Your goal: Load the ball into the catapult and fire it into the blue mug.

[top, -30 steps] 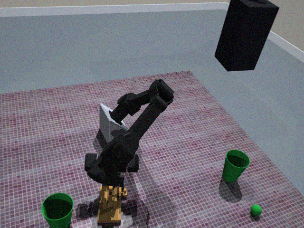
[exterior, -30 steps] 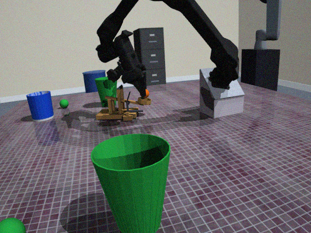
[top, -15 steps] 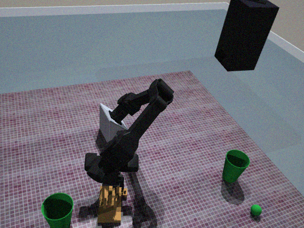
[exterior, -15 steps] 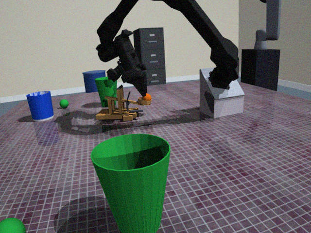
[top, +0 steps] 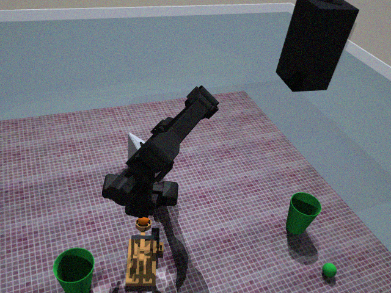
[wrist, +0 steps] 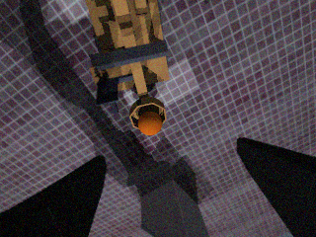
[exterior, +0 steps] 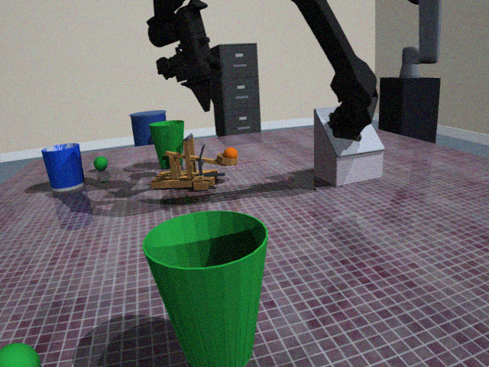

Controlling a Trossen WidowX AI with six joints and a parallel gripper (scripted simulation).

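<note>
Now: gripper tip 30 mm past the orange ball, 20 mm to the right of it and 100 mm above it. Also, from my gripper tip: blue mug 370 mm ahead, 80 mm to the right, 140 mm below; catapult 40 mm ahead, 30 mm to the left, 110 mm below.
</note>
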